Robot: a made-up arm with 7 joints.
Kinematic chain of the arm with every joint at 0, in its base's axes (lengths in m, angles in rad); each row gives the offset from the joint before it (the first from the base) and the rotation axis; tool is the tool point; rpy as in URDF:
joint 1: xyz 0 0 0.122 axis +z
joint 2: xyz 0 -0.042 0.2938 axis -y
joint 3: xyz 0 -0.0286 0.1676 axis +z
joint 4: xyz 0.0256 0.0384 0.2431 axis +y
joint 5: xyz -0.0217 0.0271 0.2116 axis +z
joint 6: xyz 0 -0.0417 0.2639 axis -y
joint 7: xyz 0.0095 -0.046 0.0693 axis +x
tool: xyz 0 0 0 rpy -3.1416 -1.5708 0
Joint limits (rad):
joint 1: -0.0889..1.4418
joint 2: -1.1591..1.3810
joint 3: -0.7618..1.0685
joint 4: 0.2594..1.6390
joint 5: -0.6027..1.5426
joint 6: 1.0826..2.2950
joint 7: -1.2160..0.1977
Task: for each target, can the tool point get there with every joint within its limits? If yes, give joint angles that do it. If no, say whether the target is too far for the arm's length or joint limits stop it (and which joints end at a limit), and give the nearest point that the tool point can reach.
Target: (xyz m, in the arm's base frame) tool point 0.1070 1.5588 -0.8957
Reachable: no: too far | nearest point 0.1145 0.7097 0.1458 | short by 1.344 m
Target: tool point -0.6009 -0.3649 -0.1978
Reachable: no: joint limits stop it (at a limit: joint 2, joint 3, joint 4, joint 5) | nearest point -0.7284 -0.4423 0.5664 | short by 0.779 m
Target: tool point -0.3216 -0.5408 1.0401
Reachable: yes | joints 0.6791 0.9352 -0.5545 0.4682 0.5623 1.7872 -0.7629
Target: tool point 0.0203 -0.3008 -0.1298
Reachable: no: joint limits stop it (at a limit: joint 1, joint 2, joint 4, joint 5, joint 6) | nearest point 0.4546 -0.3275 0.0900 | short by 0.488 m
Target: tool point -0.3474 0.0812 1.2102
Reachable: yes | joints 0.1695 0.7020 0.7947 0.7167 0.4705 1.1989 -0.3854
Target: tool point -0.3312 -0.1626 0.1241
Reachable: no: joint limits stop it (at a limit: joint 2, joint 3, joint 4, joint 5, joint 6) | nearest point -0.3845 -0.1888 0.6874 | short by 0.566 m
